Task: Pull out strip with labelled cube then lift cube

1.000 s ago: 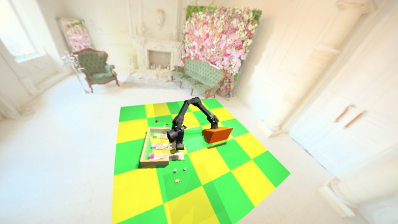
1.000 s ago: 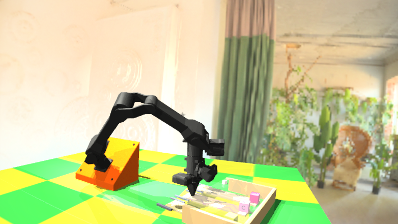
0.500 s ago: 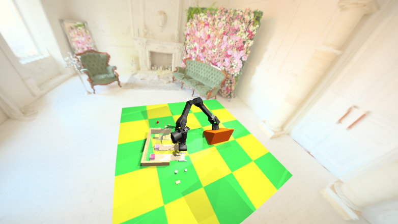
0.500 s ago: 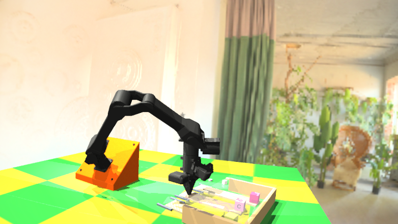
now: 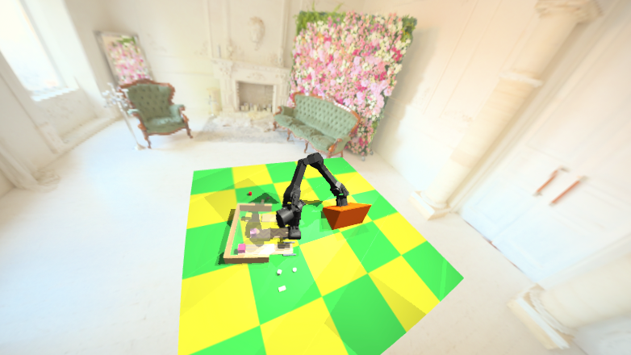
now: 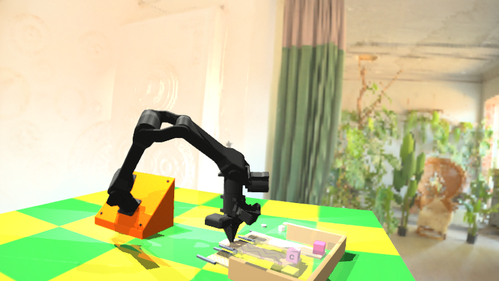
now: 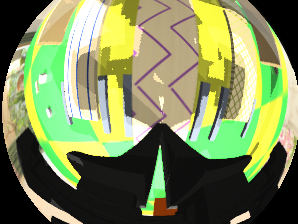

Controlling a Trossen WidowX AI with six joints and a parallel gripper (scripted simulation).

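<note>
Now: gripper tip 90 mm short of the strip and 20 mm to the left of it. From my gripper tip the other things lie so: red bit (340 mm to the right, 190 mm ahead, 10 mm above); labelled cube (200 mm ahead, 30 mm to the right, 20 mm above).
</note>
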